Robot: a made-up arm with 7 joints.
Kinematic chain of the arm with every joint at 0, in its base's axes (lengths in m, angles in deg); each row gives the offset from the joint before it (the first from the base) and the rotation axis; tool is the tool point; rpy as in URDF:
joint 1: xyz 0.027 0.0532 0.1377 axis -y
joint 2: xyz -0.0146 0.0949 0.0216 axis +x
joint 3: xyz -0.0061 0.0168 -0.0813 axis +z
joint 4: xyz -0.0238 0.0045 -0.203 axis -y
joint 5: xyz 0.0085 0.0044 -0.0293 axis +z
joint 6: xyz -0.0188 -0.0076 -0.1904 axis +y
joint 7: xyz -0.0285 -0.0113 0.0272 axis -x
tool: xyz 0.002 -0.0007 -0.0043 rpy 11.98 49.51 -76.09
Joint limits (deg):
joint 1: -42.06..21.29
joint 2: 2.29..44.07
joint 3: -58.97..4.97
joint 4: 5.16..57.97
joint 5: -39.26..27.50
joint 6: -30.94..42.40
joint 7: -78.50..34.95
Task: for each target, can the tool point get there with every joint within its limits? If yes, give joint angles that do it. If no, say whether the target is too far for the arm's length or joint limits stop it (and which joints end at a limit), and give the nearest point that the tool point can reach.
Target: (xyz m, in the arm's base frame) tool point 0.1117 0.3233 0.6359
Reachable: no: joint limits stop it (at a limit: joint 1, joint 2, joint 3, joint 4, joint 5, joint 6, joint 7) | nearest point 0.2060 0.4508 -0.0462 | short by 0.700 m
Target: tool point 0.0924 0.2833 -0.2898
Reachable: yes | joints 10.12 17.37 -46.54 23.73 2.14 7.89 -48.59
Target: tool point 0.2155 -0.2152 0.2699
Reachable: no: joint limits stop it (at a limit: joint 1, joint 2, joint 4, joint 5, joint 6, joint 7) | nearest point 0.2075 0.0683 -0.1833 | short by 0.535 m
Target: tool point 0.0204 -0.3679 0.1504
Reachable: no: joint limits stop it (at a limit: joint 1, joint 2, joint 3, joint 4, joint 5, joint 6, joint 7) | nearest point -0.1958 0.0567 -0.1531 | short by 0.565 m
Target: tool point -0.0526 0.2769 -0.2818
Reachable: yes | joints -17.63 13.94 -17.44 38.52 -33.58 -5.17 -63.84
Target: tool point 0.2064 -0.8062 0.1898
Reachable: no: too far | nearest point 0.1870 0.0567 -0.1918 | short by 0.944 m
